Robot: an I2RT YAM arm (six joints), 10 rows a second.
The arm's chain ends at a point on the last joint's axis. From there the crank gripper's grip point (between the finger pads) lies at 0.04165 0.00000 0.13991 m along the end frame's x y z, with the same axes.
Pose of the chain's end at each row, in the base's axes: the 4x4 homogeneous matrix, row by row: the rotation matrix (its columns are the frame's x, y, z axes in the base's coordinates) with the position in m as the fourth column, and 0 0 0 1 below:
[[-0.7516, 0.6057, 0.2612, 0.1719], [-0.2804, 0.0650, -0.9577, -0.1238], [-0.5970, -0.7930, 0.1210, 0.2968], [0, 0, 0, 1]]
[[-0.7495, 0.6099, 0.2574, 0.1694], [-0.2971, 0.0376, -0.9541, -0.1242], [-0.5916, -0.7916, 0.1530, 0.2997], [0, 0, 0, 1]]
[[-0.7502, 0.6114, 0.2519, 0.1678], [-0.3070, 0.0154, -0.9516, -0.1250], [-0.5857, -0.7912, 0.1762, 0.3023], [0, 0, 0, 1]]
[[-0.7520, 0.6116, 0.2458, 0.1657], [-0.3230, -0.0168, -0.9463, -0.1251], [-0.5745, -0.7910, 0.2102, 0.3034], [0, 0, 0, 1]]
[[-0.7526, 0.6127, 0.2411, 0.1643], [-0.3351, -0.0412, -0.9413, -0.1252], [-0.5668, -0.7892, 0.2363, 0.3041], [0, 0, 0, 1]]
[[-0.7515, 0.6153, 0.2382, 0.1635], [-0.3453, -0.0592, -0.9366, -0.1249], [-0.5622, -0.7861, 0.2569, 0.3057], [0, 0, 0, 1]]
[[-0.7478, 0.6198, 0.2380, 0.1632], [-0.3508, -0.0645, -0.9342, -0.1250], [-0.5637, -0.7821, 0.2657, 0.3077], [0, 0, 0, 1]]
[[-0.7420, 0.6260, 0.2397, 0.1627], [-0.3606, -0.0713, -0.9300, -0.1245], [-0.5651, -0.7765, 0.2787, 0.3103], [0, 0, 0, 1]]
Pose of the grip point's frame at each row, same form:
[[-0.7516, 0.6057, 0.2612, 0.1771], [-0.2804, 0.0650, -0.9577, -0.2695], [-0.5970, -0.7930, 0.1210, 0.2889], [0, 0, 0, 1]]
[[-0.7495, 0.6099, 0.2574, 0.1742], [-0.2971, 0.0376, -0.9541, -0.2701], [-0.5916, -0.7916, 0.1530, 0.2965], [0, 0, 0, 1]]
[[-0.7502, 0.6114, 0.2519, 0.1718], [-0.3070, 0.0154, -0.9516, -0.2709], [-0.5857, -0.7912, 0.1762, 0.3026], [0, 0, 0, 1]]
[[-0.7520, 0.6116, 0.2458, 0.1688], [-0.3230, -0.0168, -0.9463, -0.2709], [-0.5745, -0.7910, 0.2102, 0.3089], [0, 0, 0, 1]]
[[-0.7526, 0.6127, 0.2411, 0.1667], [-0.3351, -0.0412, -0.9413, -0.2709], [-0.5668, -0.7892, 0.2363, 0.3136], [0, 0, 0, 1]]
[[-0.7515, 0.6153, 0.2382, 0.1655], [-0.3453, -0.0592, -0.9366, -0.2703], [-0.5622, -0.7861, 0.2569, 0.3182], [0, 0, 0, 1]]
[[-0.7478, 0.6198, 0.2380, 0.1654], [-0.3508, -0.0645, -0.9342, -0.2703], [-0.5637, -0.7821, 0.2657, 0.3214], [0, 0, 0, 1]]
[[-0.7420, 0.6260, 0.2397, 0.1653], [-0.3606, -0.0713, -0.9300, -0.2696], [-0.5651, -0.7765, 0.2787, 0.3258], [0, 0, 0, 1]]

